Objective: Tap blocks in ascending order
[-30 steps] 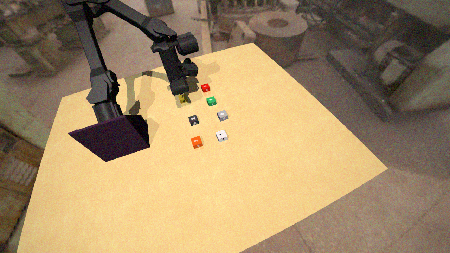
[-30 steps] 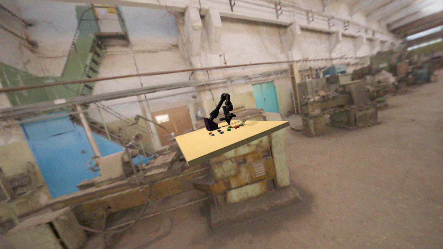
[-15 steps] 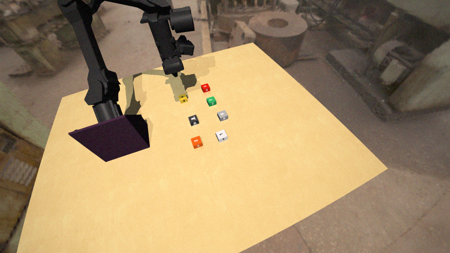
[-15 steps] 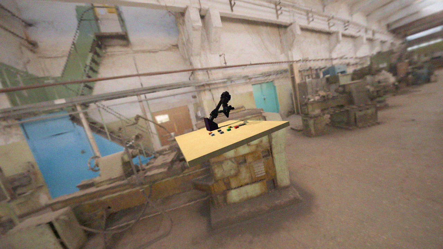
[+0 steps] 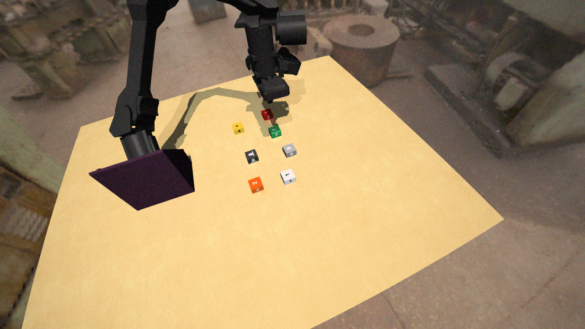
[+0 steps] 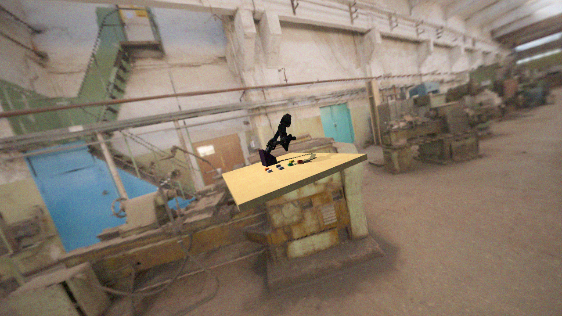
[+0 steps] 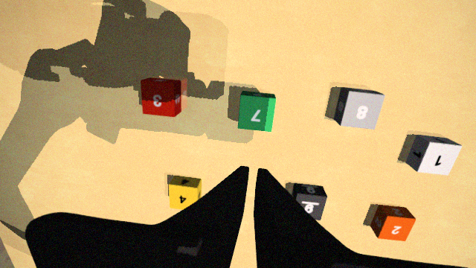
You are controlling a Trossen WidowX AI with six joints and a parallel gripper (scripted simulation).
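My gripper tip is 11 cm above the green 7 block. From my gripper tip the other things lie so: red 3 block 9 cm to the left, 11 cm below; then black 9 block 9 cm behind, 7 cm to the right, 11 cm below; then grey 8 block 2 cm ahead, 9 cm to the right, 11 cm below.
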